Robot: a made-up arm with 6 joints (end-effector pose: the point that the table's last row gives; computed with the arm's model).
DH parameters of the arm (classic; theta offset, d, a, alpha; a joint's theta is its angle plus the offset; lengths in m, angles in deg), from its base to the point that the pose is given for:
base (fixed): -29.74 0 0.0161 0
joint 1: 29.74 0.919 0.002 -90
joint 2: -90 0 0.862 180
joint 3: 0 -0.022 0.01 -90
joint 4: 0 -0.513 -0.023 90
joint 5: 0 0.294 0.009 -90
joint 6: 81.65 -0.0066 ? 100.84
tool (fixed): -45.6 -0.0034 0 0
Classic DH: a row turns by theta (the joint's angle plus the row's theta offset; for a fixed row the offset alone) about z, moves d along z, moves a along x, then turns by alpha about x.
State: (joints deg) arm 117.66 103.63 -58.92 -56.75 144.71 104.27
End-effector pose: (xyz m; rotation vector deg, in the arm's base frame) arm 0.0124 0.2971 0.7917 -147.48 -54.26 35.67
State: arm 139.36 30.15 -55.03 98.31 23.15 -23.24
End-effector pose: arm -0.5949 0.4357 1.1793 86.60 -19.09 -82.77
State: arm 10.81 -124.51 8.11 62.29 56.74 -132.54
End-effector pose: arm -1.1930 -0.3664 0.5966 -72.10 -77.92 137.53
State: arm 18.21 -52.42 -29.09 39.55 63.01 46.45
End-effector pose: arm -0.1728 -0.2831 1.8054 -84.37 -61.27 24.60
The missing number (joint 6, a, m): 0.0298
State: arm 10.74 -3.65 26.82 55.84 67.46 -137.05
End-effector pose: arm 0.2723 -0.1230 2.2584 54.56 -16.47 146.33
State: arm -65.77 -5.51 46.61 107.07 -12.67 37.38
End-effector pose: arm 0.0852 0.0045 2.3553 -72.66 90.41 -92.80
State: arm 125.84 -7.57 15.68 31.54 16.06 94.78
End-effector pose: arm 0.0309 0.3982 2.0993 -71.83 -96.74 69.07
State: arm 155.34 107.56 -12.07 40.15 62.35 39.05
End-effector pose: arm -0.5487 0.4689 0.1209 66.06 -3.67 -91.58
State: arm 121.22 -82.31 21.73 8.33 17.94 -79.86
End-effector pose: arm 0.7778 -0.7619 1.5096 -78.66 45.82 -70.40
